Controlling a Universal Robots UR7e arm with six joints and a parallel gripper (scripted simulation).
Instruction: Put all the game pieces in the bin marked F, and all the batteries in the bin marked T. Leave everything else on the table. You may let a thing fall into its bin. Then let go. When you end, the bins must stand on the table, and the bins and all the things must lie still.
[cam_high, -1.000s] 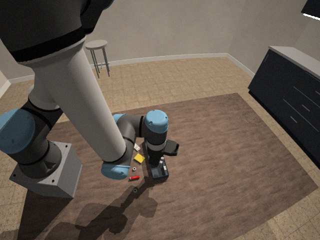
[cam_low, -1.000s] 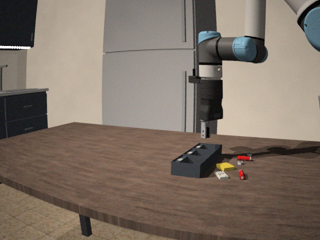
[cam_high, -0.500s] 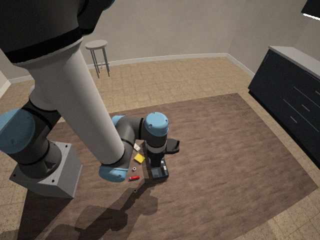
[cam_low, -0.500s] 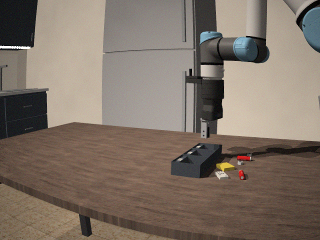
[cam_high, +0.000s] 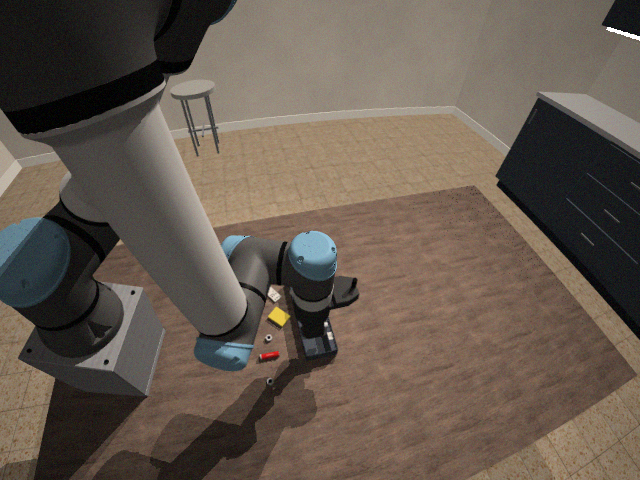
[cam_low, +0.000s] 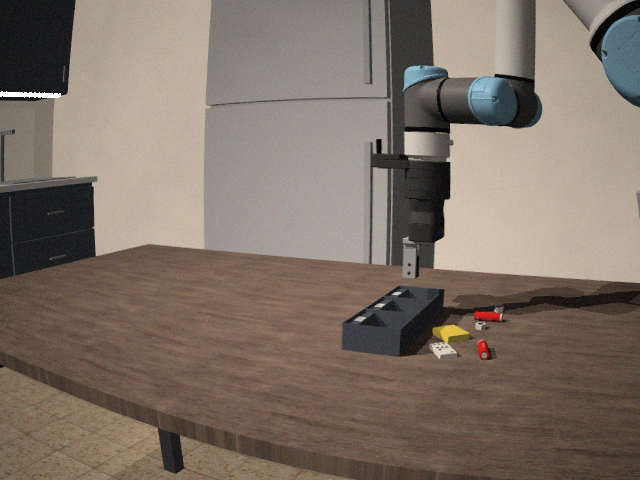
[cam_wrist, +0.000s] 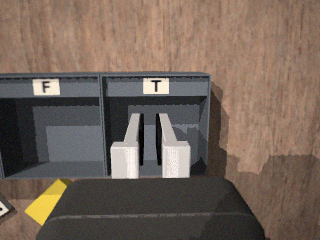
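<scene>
My hand is 80 mm to the right of the dark three-compartment bin and 60 mm above it. The rest, counted from my hand: white domino: 170 mm to the left, 90 mm behind, 80 mm below; then battery: 140 mm behind, 80 mm below, 10 mm to the right; then yellow block: 100 mm to the left, 90 mm behind, 80 mm below.
</scene>
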